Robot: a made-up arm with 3 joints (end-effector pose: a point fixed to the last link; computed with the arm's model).
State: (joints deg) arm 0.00 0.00 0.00
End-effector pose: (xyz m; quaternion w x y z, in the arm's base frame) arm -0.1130 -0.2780 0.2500 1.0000 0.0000 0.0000 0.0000
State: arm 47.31 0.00 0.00
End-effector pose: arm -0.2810 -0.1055 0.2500 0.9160 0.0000 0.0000 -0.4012
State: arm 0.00 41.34 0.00
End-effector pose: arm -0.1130 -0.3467 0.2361 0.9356 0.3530 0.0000 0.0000
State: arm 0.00 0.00 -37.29
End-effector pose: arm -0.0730 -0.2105 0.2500 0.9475 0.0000 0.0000 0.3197
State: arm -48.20 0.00 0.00
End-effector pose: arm 0.1319 -0.2695 0.2500 0.9128 0.0000 0.0000 0.4083
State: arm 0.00 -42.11 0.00
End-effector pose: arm -0.1130 -0.2164 0.2140 0.9332 -0.3593 0.0000 0.0000
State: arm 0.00 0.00 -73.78
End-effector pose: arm -0.0813 -0.1342 0.2500 0.7998 0.0000 0.0000 0.6003
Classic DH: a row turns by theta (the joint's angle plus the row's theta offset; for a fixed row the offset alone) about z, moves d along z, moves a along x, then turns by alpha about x. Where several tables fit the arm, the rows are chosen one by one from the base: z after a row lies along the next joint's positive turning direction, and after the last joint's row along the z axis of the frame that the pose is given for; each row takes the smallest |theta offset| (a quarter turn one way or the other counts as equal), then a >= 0, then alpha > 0; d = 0 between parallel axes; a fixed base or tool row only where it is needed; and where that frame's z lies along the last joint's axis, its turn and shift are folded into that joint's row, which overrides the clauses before.
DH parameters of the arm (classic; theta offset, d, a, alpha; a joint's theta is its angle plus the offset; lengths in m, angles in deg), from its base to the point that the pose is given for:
base (fixed): 0 0 0 180
joint 1: 90 -0.152 0.294 90
joint 2: 0 -0.193 -0.109 -90
joint 3: -40.7 0 0.1227 180
tool (fixed): 49.3 0.098 0 0

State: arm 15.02 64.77 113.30
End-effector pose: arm -0.3907 -0.2594 0.2592 0.3681 0.3504 0.4051 -0.7600
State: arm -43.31 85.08 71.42
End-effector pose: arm 0.0824 -0.4601 0.1639 0.7147 0.3646 0.5694 -0.1789
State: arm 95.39 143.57 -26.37
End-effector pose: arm -0.3921 0.1174 0.1095 0.2576 0.4623 -0.8298 -0.1771
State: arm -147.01 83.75 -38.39
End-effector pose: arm 0.2689 0.2810 0.2479 0.0351 -0.3894 -0.5421 -0.7438
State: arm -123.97 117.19 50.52
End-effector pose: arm 0.4311 0.0325 0.0966 0.4177 0.0410 0.8525 0.3116
